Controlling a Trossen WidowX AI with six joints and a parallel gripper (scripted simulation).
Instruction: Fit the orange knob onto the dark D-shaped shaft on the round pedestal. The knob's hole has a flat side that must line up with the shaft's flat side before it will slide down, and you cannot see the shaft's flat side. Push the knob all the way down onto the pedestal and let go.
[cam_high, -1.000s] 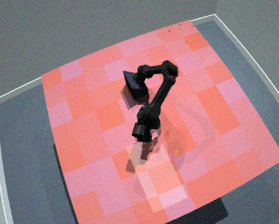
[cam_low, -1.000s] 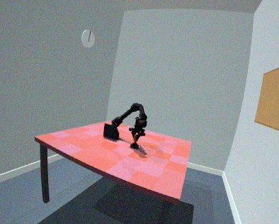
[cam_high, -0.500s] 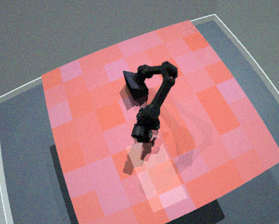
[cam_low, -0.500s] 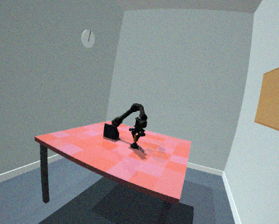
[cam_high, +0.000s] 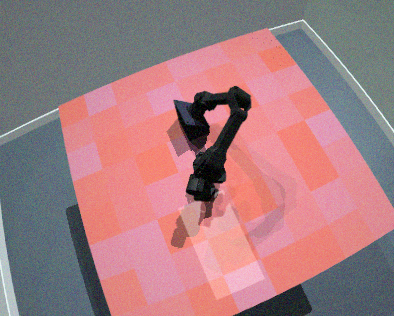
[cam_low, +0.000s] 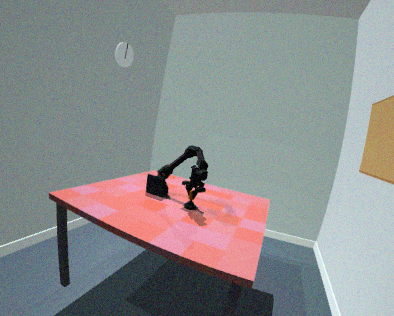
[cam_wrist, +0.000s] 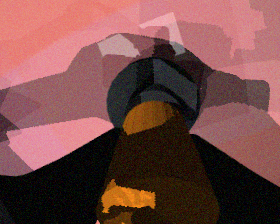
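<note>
Right now my gripper tip is 20 mm below the orange knob. From my gripper tip the other things lie so: round dark pedestal 40 mm below.
</note>
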